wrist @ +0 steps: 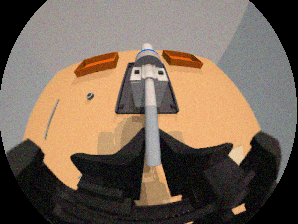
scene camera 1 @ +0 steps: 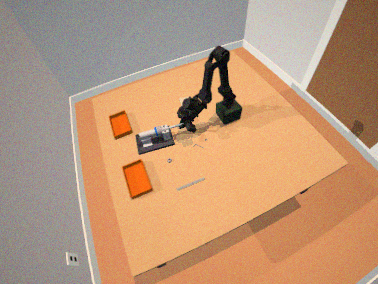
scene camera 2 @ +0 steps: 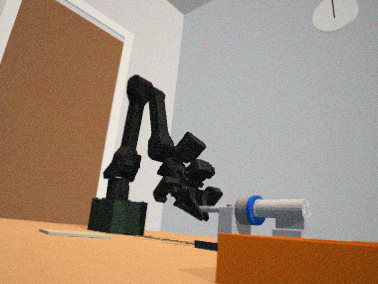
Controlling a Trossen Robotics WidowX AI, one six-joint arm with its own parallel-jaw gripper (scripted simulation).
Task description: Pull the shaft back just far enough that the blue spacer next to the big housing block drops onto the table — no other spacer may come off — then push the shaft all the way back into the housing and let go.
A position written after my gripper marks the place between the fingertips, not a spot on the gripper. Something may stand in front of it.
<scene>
In view: my gripper (scene camera 2: 205, 219), a shaft (wrist: 152, 136) and a fixture (scene camera 2: 292, 216).
My gripper also shows in the wrist view (wrist: 150, 130). The fixture is seen too in the wrist view (wrist: 130, 101) and in scene camera 1 (scene camera 1: 147, 141).
</scene>
